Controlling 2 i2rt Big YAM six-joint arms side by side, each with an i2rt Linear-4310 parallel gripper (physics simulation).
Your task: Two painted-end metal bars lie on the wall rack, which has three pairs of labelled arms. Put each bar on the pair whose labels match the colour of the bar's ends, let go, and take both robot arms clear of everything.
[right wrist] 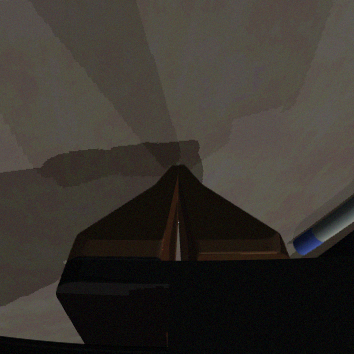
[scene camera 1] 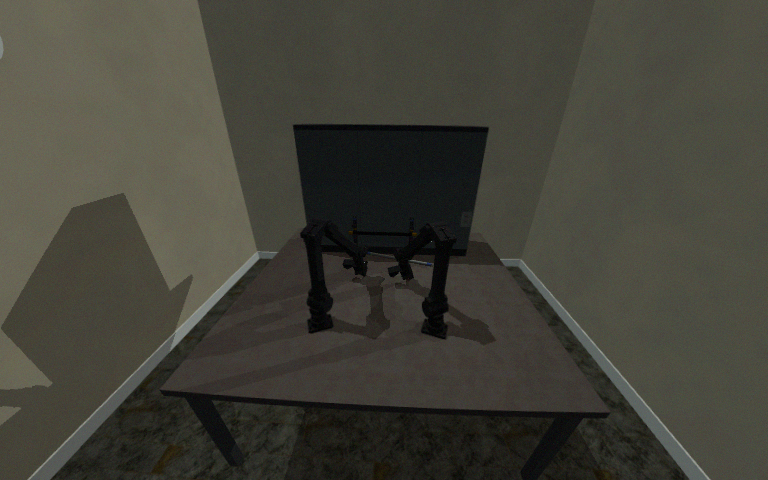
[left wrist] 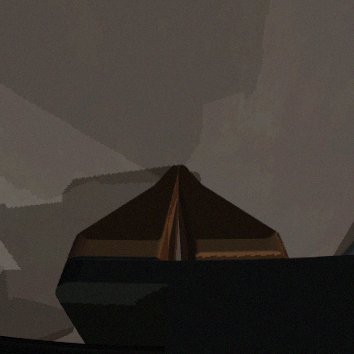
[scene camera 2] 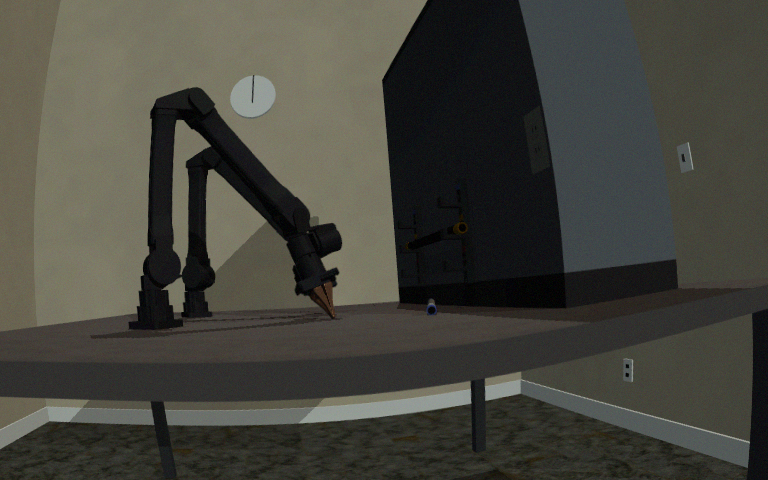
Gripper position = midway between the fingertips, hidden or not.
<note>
I see my left gripper (left wrist: 178,176) and my right gripper (scene camera 2: 334,317).
My right gripper shows as well in the right wrist view (right wrist: 177,175).
</note>
